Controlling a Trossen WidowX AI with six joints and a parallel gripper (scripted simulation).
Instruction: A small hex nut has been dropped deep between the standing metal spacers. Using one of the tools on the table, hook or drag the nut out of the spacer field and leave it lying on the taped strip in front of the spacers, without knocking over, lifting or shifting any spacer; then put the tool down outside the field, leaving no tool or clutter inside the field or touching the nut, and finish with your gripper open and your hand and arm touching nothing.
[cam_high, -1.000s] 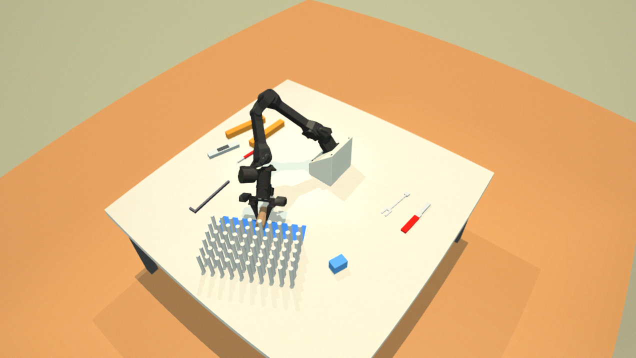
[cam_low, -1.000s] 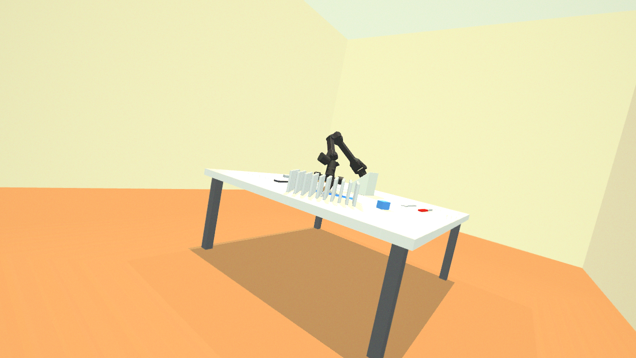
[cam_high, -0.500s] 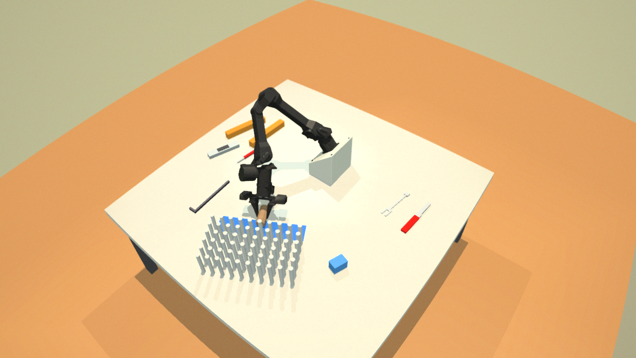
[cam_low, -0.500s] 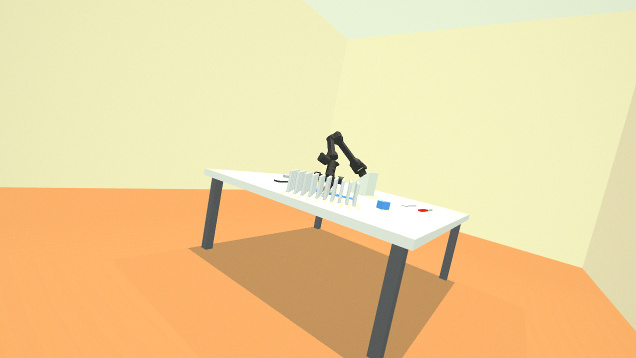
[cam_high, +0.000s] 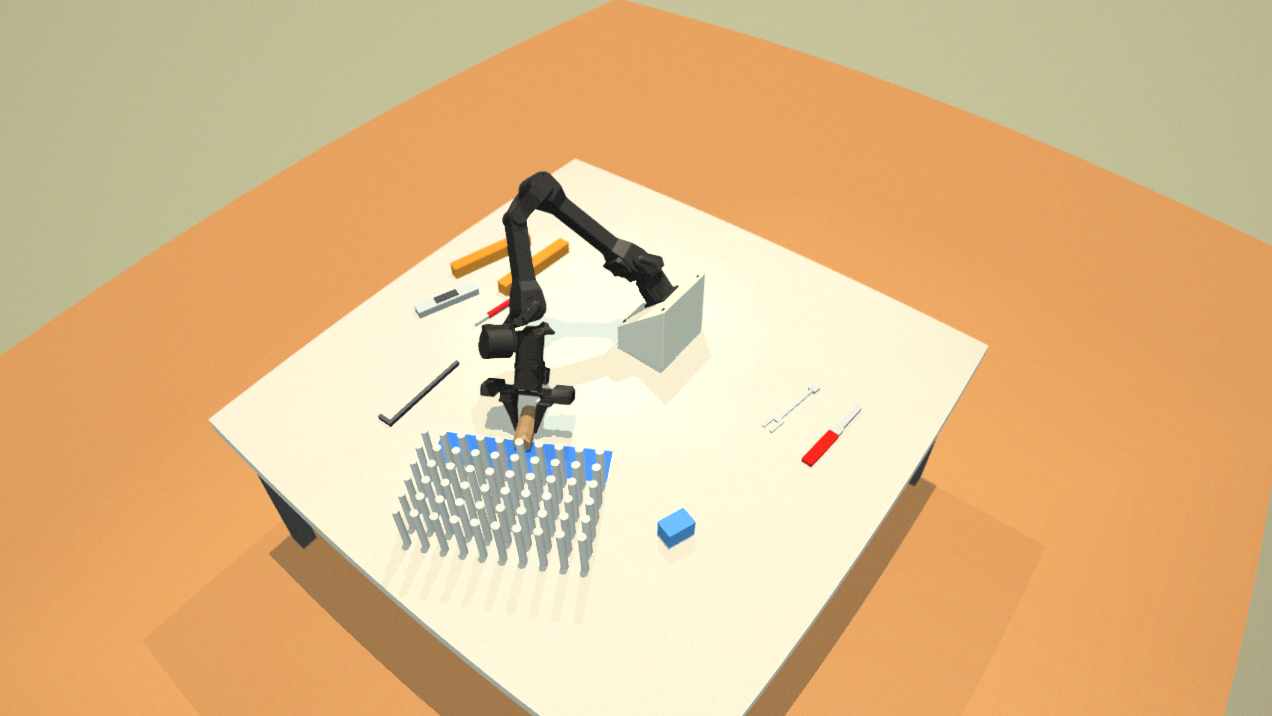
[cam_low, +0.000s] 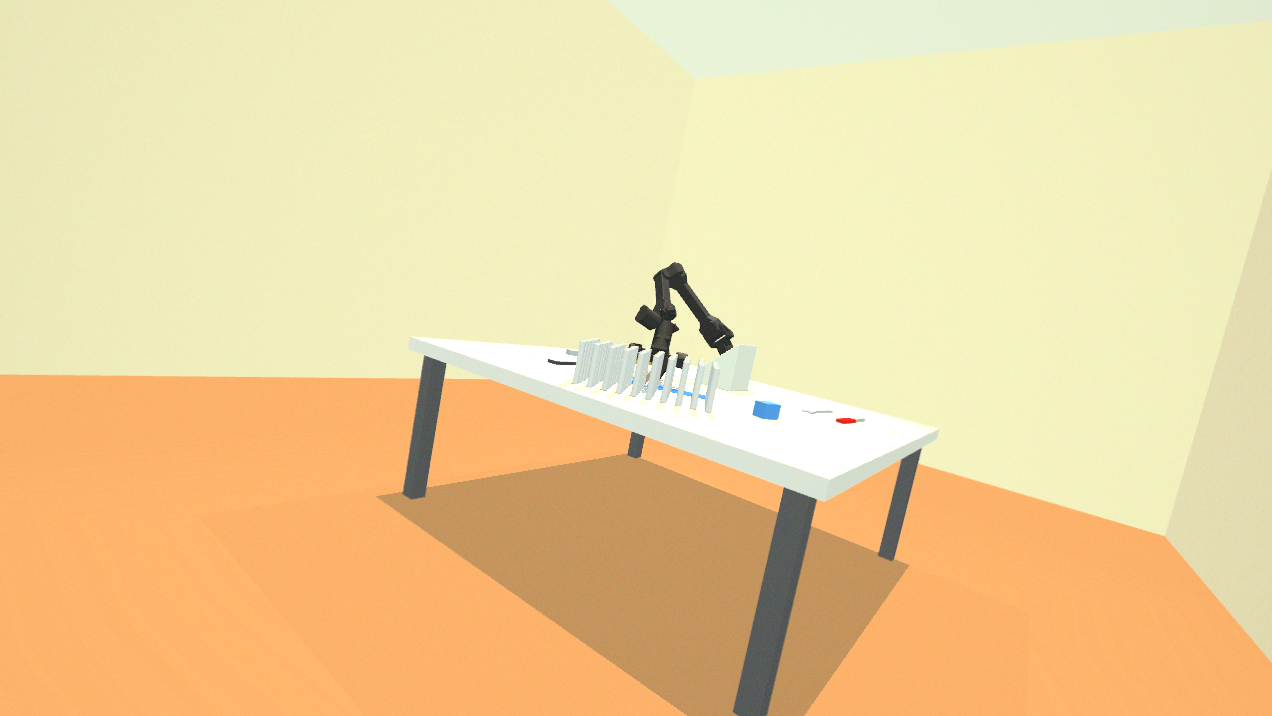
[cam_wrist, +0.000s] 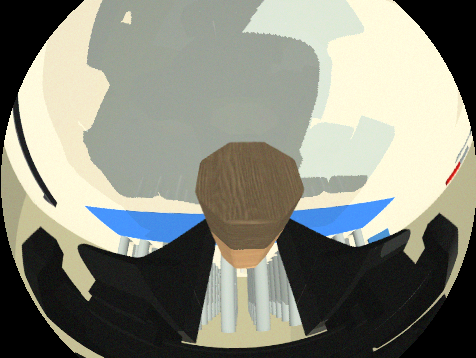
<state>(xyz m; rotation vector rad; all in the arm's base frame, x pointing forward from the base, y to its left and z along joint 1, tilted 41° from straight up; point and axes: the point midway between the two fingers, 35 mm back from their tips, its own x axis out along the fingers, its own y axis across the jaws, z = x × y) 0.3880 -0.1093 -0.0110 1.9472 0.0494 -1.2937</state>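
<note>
Right now the blue taped strip is 50 mm ahead of my gripper tip, 20 mm to the left of it and 10 mm below it. Also, from my gripper tip: hook tool: 90 mm ahead, 40 mm to the left; blue block: 30 mm ahead, 380 mm to the left, 10 mm above; hex nut: 190 mm ahead, 90 mm to the left, 10 mm below.
</note>
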